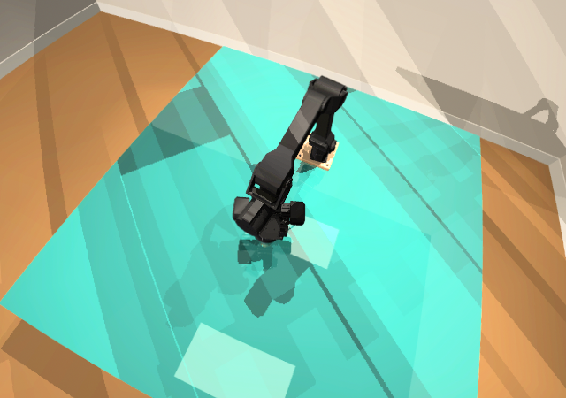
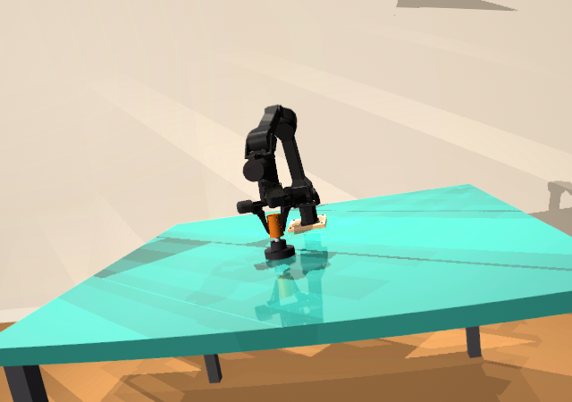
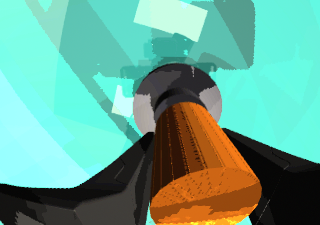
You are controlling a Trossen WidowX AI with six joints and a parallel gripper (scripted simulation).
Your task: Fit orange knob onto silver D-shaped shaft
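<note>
Now: gripper tip 4 cm above the round black pedestal. The rest, counted from my gripper tip: orange knob 3 cm above.
</note>
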